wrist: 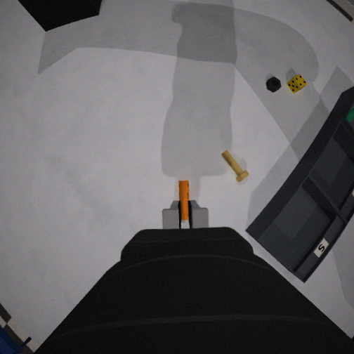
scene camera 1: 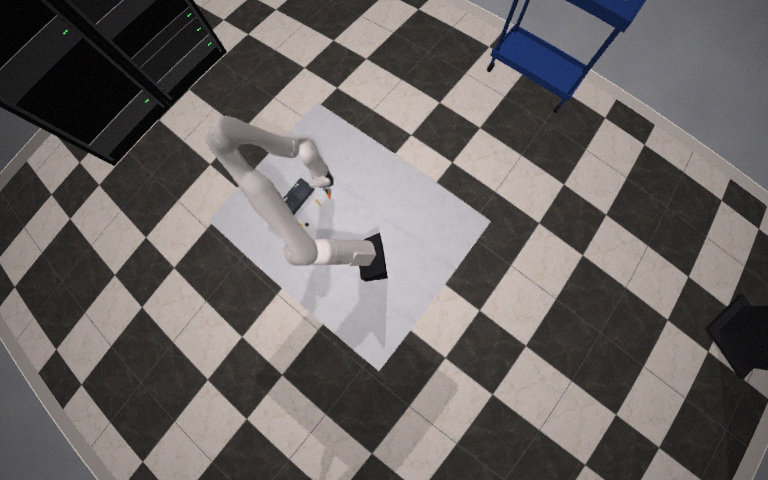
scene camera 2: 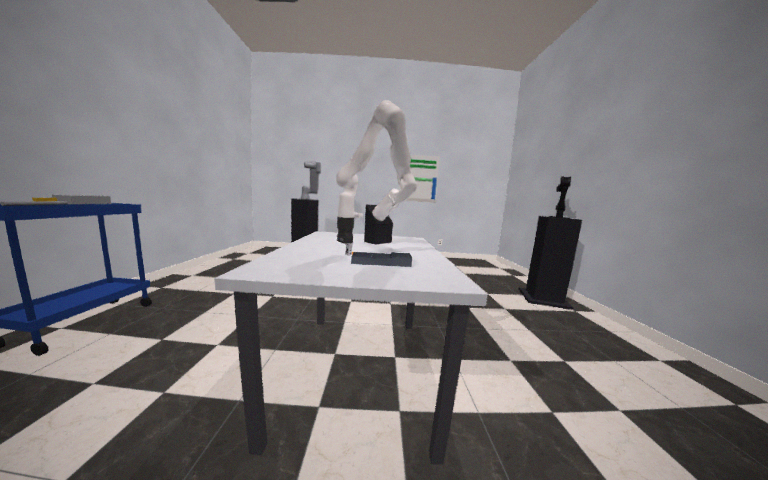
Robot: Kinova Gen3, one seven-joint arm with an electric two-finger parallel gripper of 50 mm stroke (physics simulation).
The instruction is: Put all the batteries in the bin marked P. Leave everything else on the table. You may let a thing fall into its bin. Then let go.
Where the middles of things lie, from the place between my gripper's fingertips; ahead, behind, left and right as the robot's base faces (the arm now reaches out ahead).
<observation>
Now: the dark three-part bin tray [scene camera 2: 394, 259] 50 mm ahead of my hand, 180 mm to the left of it and 20 mm above it.
</observation>
